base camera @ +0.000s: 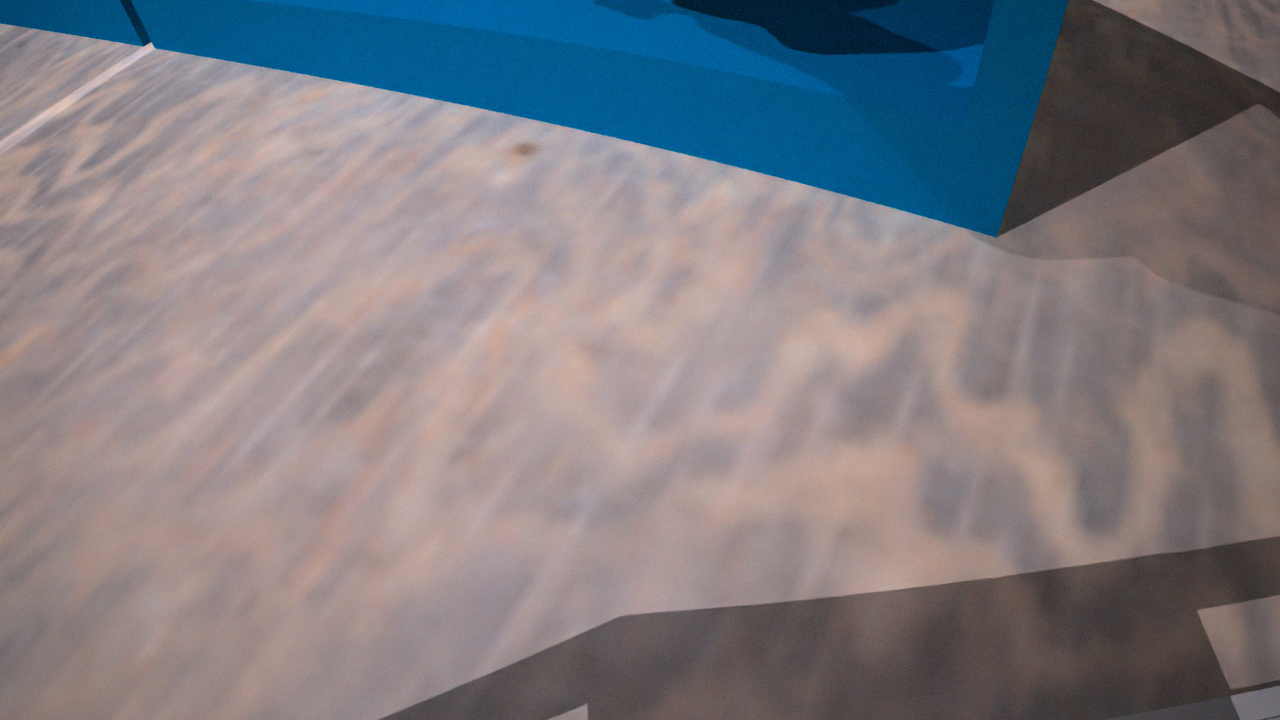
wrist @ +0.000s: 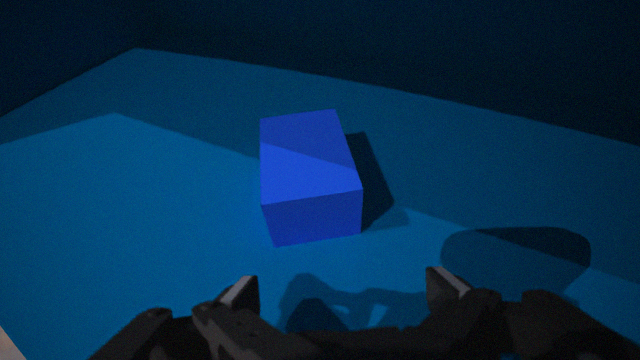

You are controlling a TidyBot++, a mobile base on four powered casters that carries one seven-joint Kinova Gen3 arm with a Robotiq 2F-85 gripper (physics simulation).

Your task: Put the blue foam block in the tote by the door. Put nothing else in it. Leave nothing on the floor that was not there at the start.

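Frame: origin at the arm's base, x ahead, y left, z up, level; metres.
Where they show: gripper, between the fingertips: (wrist: 342,290).
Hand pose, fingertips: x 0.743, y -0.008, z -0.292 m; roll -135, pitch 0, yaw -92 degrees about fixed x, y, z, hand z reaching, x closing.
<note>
After its pixels a point has its place.
The blue foam block (wrist: 311,175) @(x 0.811, y 0.004, z -0.275 m) lies flat on the floor of the blue tote in the wrist view, with shadow along its right side. The tote (base camera: 537,85) @(x 0.654, y 0.073, z -0.362 m) (wrist: 125,200) @(x 0.845, y 0.166, z -0.320 m) stands at the top of the base camera view, where its outer side and part of its inside show; the block does not show there. My gripper (wrist: 342,290) @(x 0.743, y -0.008, z -0.292 m) is open and empty, with its fingers wide apart at the bottom of the wrist view. The block is beyond the fingertips, apart from them. The gripper does not show in the base camera view.
The wood-patterned floor (base camera: 537,402) @(x 0.370, y 0.065, z -0.396 m) lies in front of the tote, with a pale line at the left and dark shadows at the lower right. The tote's dark inner walls rise at the top of the wrist view. A bit of floor shows at its lower left.
</note>
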